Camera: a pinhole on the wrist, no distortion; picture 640 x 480 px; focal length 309.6 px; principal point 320.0 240.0 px. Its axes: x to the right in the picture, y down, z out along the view. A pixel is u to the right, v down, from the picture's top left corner.
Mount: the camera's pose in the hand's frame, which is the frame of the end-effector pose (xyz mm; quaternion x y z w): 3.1 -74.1 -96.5 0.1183 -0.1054 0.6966 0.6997
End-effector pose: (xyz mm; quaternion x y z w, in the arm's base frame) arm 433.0 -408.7 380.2 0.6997 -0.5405 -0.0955 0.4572
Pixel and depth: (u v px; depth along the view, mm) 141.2 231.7 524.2
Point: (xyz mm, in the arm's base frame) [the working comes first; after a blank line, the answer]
In the camera's frame: -302.7 -14.1 524.2

601.7 -594.8 -174.4
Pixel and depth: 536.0 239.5 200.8
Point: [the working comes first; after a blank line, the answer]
In the camera's frame: 140.1 -0.3 200.8

352.0 -489.4 302.5
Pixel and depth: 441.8 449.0 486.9
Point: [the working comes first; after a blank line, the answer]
In the camera's frame: 191.6 328.7 486.9

65.6 -374.2 -9.6
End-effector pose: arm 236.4 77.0 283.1 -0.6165 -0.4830 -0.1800 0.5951
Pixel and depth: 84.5 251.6 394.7
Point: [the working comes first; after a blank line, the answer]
In the camera's frame: -300.2 14.8 394.7

-223.0 157.7 505.8
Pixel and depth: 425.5 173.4 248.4
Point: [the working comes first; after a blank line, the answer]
In the camera's frame: 84.6 -53.4 248.4

149.2 237.6 334.6
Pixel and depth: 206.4 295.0 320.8
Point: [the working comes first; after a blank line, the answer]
In the camera's frame: -117.7 57.0 320.8

-79.2 164.8 365.0
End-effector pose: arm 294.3 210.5 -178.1 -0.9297 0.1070 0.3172 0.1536
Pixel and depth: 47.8 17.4 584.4
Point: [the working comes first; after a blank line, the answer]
In the camera's frame: -513.8 -420.2 584.4

686.9 962.6 -501.5
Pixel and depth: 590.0 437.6 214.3
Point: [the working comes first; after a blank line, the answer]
In the camera's frame: 186.9 136.8 214.3

90.1 248.8 -232.3
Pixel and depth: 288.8 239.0 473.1
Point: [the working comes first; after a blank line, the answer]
In the camera's frame: -47.7 -1.5 473.1

195.0 577.2 -381.7
